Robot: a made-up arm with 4 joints.
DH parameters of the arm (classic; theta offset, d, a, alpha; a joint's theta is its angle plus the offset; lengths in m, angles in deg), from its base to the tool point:
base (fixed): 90 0.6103 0.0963 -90
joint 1: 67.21 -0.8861 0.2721 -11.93
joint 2: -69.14 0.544 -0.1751 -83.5
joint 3: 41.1 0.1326 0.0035 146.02
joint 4: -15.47 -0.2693 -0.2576 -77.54
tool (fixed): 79.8 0.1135 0 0
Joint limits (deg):
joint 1: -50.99..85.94
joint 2: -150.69..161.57
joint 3: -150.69..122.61
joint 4: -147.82..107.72
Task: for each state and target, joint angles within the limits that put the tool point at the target. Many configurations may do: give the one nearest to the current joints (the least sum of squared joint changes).
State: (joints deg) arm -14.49 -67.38 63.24 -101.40
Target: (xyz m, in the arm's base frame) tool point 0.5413 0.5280 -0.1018
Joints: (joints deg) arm -26.52 -46.38 79.14 -128.30
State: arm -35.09 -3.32 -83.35 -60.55
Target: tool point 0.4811 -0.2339 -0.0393
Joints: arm -16.07 33.98 -96.01 -23.47
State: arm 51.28 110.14 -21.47 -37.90
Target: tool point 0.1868 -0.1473 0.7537
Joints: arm -2.99 135.23 -5.22 -32.32
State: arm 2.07 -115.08 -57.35 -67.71
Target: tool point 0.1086 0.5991 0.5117
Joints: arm -18.19 -108.73 -48.38 -65.47
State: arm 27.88 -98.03 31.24 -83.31
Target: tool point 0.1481 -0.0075 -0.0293
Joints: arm 50.43 -80.21 17.99 -42.67
